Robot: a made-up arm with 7 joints. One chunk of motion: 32 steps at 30 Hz.
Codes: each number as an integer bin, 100 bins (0 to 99) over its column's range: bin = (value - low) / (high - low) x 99, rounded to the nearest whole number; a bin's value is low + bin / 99 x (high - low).
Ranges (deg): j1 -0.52..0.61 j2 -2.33..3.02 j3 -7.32..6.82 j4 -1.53..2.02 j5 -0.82..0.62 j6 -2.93..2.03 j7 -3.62..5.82
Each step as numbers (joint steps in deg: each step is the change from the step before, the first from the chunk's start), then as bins.
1 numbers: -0.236 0.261 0.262 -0.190 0.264 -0.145 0.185
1 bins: 25 48 53 37 75 56 40
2 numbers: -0.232 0.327 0.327 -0.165 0.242 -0.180 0.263
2 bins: 25 49 54 38 73 55 41
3 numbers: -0.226 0.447 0.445 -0.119 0.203 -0.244 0.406
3 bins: 26 51 54 39 70 54 42
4 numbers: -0.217 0.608 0.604 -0.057 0.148 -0.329 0.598
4 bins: 27 54 55 41 67 52 44
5 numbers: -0.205 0.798 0.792 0.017 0.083 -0.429 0.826
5 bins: 28 58 57 43 62 50 47
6 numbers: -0.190 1.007 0.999 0.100 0.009 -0.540 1.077
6 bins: 29 62 58 45 57 48 49
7 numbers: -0.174 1.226 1.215 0.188 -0.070 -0.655 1.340
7 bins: 30 66 60 48 52 45 52
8 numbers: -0.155 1.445 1.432 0.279 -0.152 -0.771 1.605
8 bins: 32 70 61 50 46 43 55
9 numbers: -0.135 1.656 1.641 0.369 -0.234 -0.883 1.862
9 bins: 34 74 63 53 40 41 57
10 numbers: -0.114 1.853 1.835 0.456 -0.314 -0.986 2.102
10 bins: 36 77 64 55 35 39 60
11 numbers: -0.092 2.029 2.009 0.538 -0.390 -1.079 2.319
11 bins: 37 81 65 58 30 37 62
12 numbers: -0.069 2.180 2.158 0.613 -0.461 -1.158 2.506
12 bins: 40 83 66 60 25 35 64
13 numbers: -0.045 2.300 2.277 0.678 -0.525 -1.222 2.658
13 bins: 42 86 67 62 20 34 66
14 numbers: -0.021 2.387 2.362 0.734 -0.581 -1.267 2.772
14 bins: 44 87 68 63 16 33 67
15 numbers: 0.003 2.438 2.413 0.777 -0.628 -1.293 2.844
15 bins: 46 88 68 64 13 33 68
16 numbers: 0.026 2.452 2.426 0.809 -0.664 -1.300 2.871
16 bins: 48 88 68 65 11 33 68
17 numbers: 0.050 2.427 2.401 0.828 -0.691 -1.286 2.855
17 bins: 50 88 68 66 9 33 68
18 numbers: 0.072 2.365 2.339 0.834 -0.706 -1.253 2.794
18 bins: 52 87 68 66 8 33 67
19 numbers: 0.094 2.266 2.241 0.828 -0.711 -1.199 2.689
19 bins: 54 85 67 66 7 35 66
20 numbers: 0.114 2.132 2.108 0.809 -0.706 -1.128 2.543
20 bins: 56 83 66 65 8 36 65
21 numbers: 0.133 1.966 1.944 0.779 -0.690 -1.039 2.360
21 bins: 57 79 65 64 9 38 63
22 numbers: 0.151 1.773 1.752 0.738 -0.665 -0.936 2.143
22 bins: 59 76 64 63 11 40 60
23 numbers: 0.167 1.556 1.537 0.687 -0.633 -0.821 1.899
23 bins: 60 72 62 62 13 42 58
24 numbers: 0.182 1.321 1.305 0.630 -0.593 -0.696 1.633
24 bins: 62 68 60 60 16 45 55
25 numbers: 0.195 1.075 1.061 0.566 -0.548 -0.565 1.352
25 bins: 63 63 59 58 19 47 52
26 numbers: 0.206 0.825 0.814 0.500 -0.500 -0.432 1.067
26 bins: 64 58 57 57 22 50 49
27 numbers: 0.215 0.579 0.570 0.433 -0.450 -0.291 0.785
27 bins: 64 54 55 55 25 53 46
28 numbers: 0.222 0.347 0.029 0.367 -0.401 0.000 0.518
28 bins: 65 50 51 53 29 58 43
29 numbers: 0.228 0.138 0.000 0.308 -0.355 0.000 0.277
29 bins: 66 46 51 51 32 58 41
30 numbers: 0.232 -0.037 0.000 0.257 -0.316 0.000 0.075
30 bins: 66 42 51 50 35 58 39
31 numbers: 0.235 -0.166 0.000 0.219 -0.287 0.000 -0.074
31 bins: 66 40 51 49 37 58 37
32 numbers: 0.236 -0.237 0.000 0.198 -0.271 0.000 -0.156
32 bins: 66 39 51 48 38 58 36
